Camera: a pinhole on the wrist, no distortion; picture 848 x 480 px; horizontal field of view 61.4 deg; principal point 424.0 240.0 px. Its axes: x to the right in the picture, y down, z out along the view. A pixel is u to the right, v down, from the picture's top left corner.
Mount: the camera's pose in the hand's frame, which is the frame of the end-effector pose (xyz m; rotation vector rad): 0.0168 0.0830 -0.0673 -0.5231 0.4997 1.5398
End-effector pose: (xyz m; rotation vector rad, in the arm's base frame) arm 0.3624 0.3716 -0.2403 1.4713 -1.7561 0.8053
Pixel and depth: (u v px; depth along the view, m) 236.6 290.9 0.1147
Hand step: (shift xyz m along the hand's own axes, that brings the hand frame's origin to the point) 0.0067 0.1282 0.0422
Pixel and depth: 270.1 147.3 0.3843
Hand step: 0.0596 0.2514 0.2889
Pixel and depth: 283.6 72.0 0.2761
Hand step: 0.0766 0.2091 0.1856
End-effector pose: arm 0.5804 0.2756 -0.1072 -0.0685 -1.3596 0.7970
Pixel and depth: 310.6 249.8 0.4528
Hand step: 0.0017 0.2997 0.3365
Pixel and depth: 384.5 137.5 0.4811
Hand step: 0.0752 0.3553 0.3319
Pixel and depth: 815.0 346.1 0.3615
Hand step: -0.0499 0.4575 0.1002
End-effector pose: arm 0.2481 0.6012 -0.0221 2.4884 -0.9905 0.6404
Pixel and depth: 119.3 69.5 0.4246
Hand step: 0.1125 0.1992 0.3807
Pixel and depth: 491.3 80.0 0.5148
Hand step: 0.1190 0.4370 0.3134
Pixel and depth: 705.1 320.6 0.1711
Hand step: -0.0081 0.2395 0.0280
